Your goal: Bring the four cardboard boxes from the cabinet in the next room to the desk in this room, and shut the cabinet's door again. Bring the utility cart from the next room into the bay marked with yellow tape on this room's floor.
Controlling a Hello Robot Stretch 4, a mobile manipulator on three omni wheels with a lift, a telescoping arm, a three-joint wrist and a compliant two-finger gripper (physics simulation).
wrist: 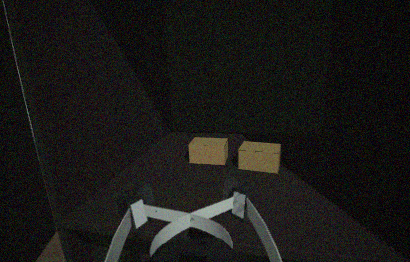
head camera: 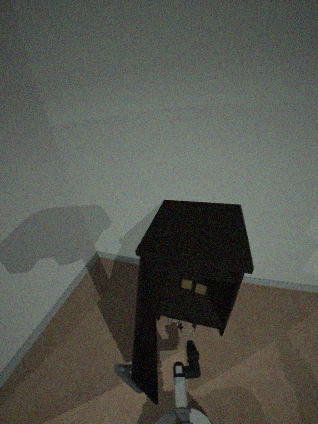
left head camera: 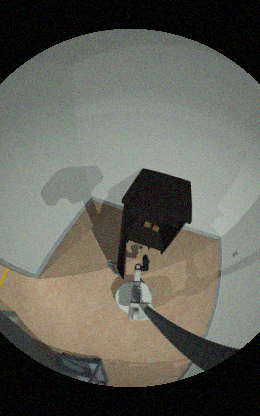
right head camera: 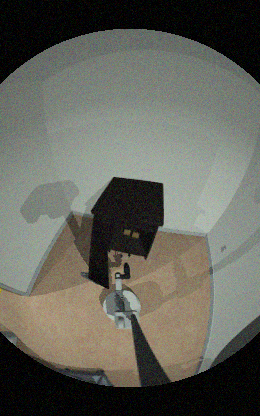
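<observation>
The black cabinet (head camera: 200, 235) (left head camera: 160, 195) (right head camera: 132, 200) stands near the back wall with its front open. Its door (head camera: 145, 330) (left head camera: 121, 240) (right head camera: 98, 250) is swung out on the left, with a grey handle (head camera: 127, 377) on its outer side. Two cardboard boxes show side by side inside: the left box (head camera: 186, 284) (left head camera: 147, 224) (right head camera: 127, 232) (wrist: 208, 151) and the right box (head camera: 201, 288) (left head camera: 156, 228) (right head camera: 135, 234) (wrist: 259, 157). My gripper (head camera: 187, 326) (wrist: 188, 193) is open and empty at the cabinet's front, short of both boxes. The desk does not show.
A grey framed object, possibly the cart, shows in part at the bottom of the left head camera view. A strip of yellow tape (left head camera: 4, 277) (right head camera: 1, 290) lies at the far left. Walls stand behind the cabinet and on both sides.
</observation>
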